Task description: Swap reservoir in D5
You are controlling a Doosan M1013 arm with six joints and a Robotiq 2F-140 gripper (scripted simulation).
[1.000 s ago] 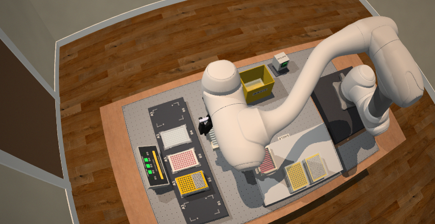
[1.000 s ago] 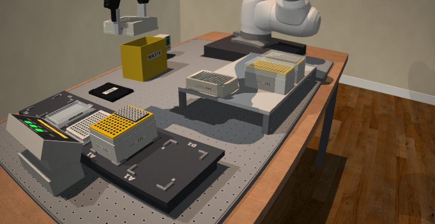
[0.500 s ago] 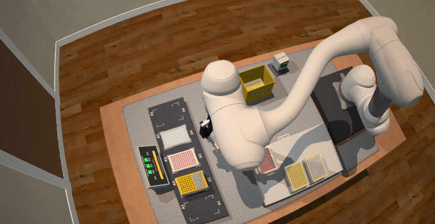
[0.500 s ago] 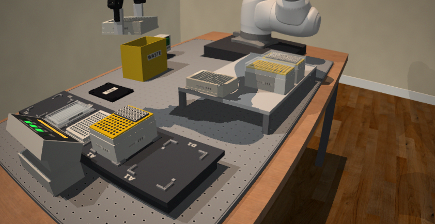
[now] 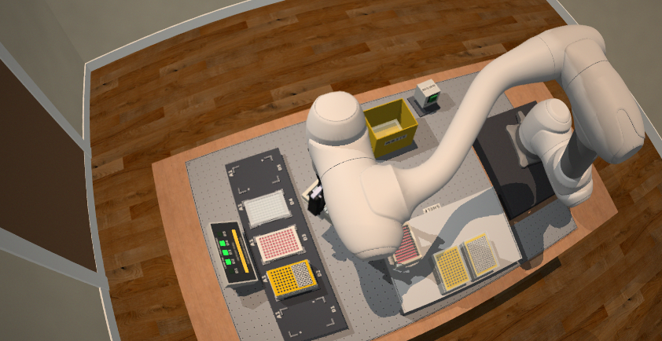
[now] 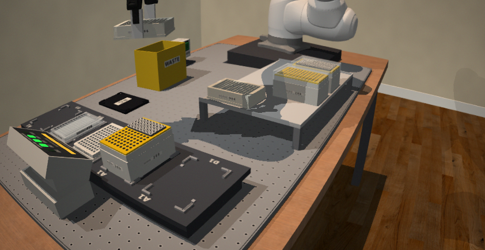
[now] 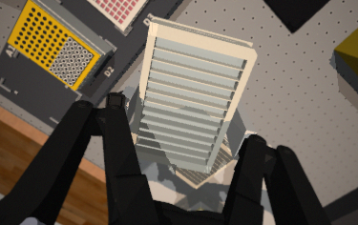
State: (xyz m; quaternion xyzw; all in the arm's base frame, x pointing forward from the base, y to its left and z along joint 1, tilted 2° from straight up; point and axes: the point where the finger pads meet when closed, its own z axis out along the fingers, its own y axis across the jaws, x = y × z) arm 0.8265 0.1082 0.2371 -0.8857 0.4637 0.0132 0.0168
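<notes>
My hand is 20 mm above the pale 12-trough reservoir. From my hand the other things lie so: black RG nest (280 mm below, 240 mm to the right, 60 mm behind); shelf label (340 mm behind, 280 mm below, 10 mm to the left); yellow tip rack (190 mm below, 160 mm ahead, 150 mm to the left).
</notes>
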